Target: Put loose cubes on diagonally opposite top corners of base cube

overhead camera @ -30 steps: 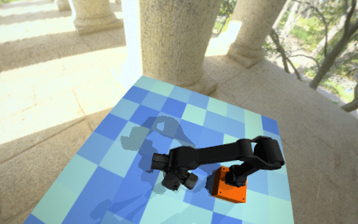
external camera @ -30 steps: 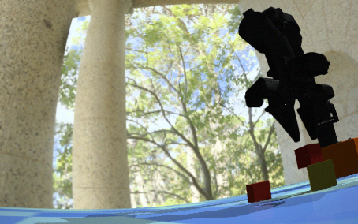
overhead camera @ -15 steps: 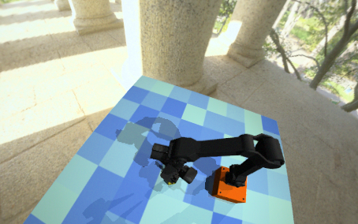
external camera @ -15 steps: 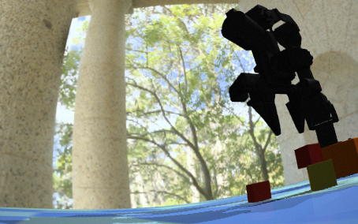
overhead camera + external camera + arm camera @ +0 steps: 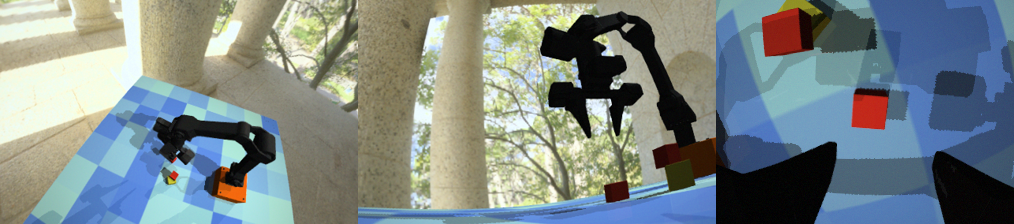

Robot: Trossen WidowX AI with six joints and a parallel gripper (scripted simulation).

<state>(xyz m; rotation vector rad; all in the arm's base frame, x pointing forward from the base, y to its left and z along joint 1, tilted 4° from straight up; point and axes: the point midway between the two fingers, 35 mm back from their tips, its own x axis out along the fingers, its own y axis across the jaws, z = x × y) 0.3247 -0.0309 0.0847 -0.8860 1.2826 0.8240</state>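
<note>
My gripper tip is 40 mm past the yellow base cube, 110 mm to the right of it and 100 mm above it.
</note>
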